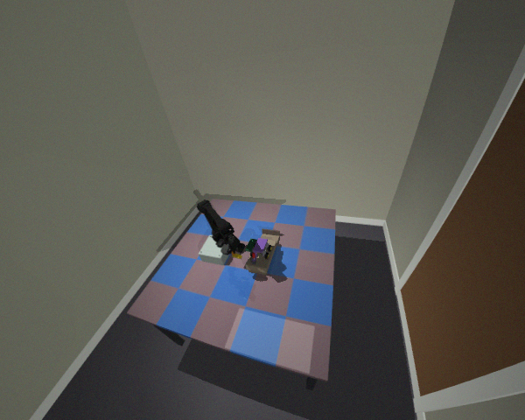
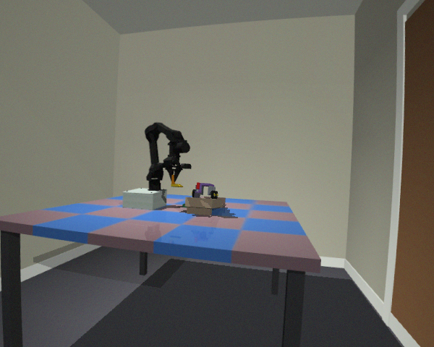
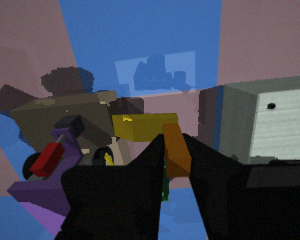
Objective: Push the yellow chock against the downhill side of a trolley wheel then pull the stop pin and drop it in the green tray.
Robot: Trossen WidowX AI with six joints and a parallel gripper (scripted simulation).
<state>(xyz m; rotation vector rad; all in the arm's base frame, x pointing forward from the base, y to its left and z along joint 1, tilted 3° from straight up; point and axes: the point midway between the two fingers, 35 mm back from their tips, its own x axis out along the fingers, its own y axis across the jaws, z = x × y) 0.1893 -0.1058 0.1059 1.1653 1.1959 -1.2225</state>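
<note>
Now: the yellow chock 20 mm ahead of my gripper tip and 10 mm below it. Also, from my gripper tip: red-headed stop pin (130 mm ahead, 30 mm to the left, 40 mm below); then ramp (150 mm ahead, 130 mm to the left, 120 mm below); then trolley (150 mm ahead, 130 mm to the left, 60 mm below).
</note>
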